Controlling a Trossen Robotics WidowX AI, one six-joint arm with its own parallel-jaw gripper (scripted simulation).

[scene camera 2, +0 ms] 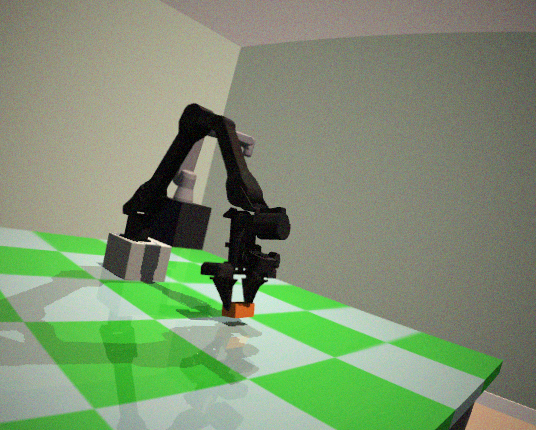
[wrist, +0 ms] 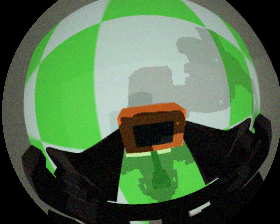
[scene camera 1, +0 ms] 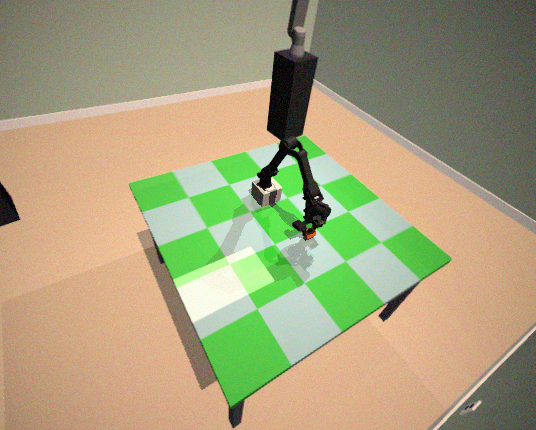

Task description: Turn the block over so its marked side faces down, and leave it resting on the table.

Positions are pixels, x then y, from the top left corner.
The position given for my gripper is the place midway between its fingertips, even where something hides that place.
My gripper (scene camera 2: 237, 310) carries a block (wrist: 148, 128).
